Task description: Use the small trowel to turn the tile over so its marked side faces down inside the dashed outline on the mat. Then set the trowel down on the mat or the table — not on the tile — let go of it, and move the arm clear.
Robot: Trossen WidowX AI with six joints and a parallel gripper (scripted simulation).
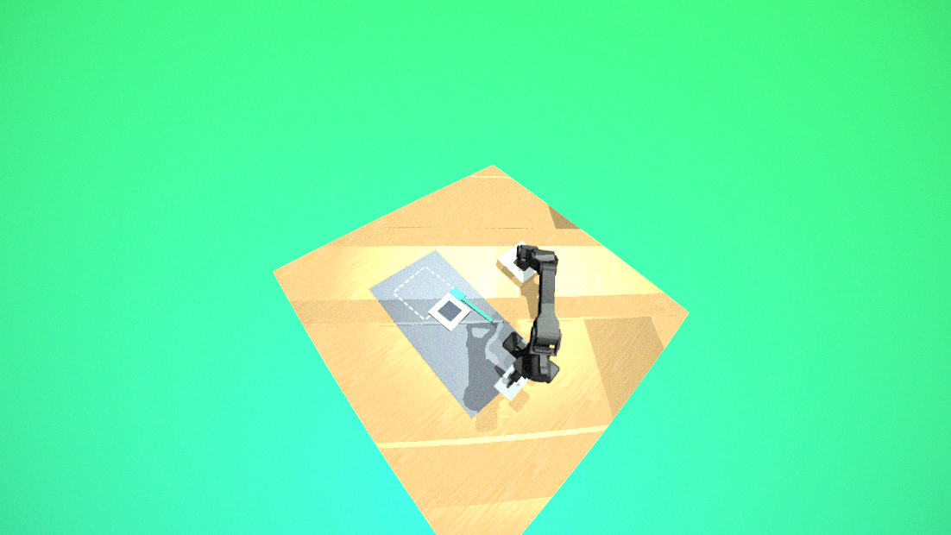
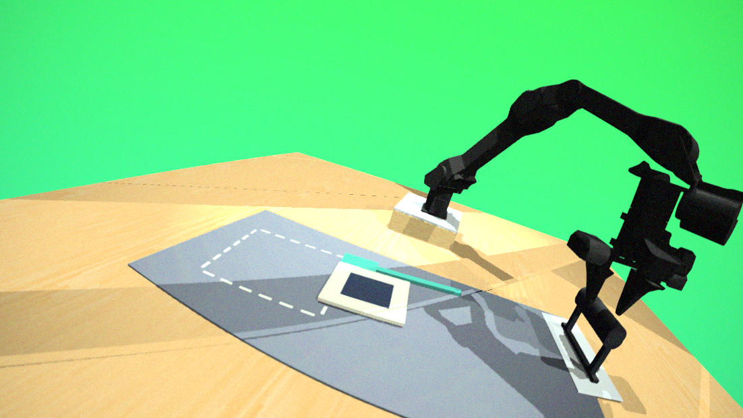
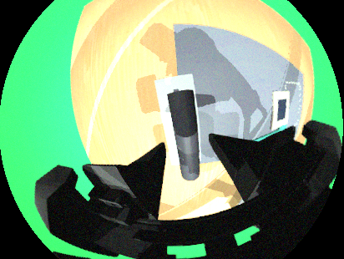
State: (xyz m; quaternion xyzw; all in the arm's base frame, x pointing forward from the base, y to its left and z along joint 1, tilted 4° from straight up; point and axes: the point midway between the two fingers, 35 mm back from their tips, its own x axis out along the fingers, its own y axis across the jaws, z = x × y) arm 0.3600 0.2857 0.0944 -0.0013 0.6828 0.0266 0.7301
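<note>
Right now my gripper tip is 40 mm above the small trowel and 20 mm short of it. From my gripper tip the other things lie so: tile 350 mm to the right, 80 mm below, 10 mm ahead; then thin teal strip 340 mm to the right, 80 mm below, 70 mm behind; then grey mat 320 mm to the right, 100 mm below, 30 mm ahead.
</note>
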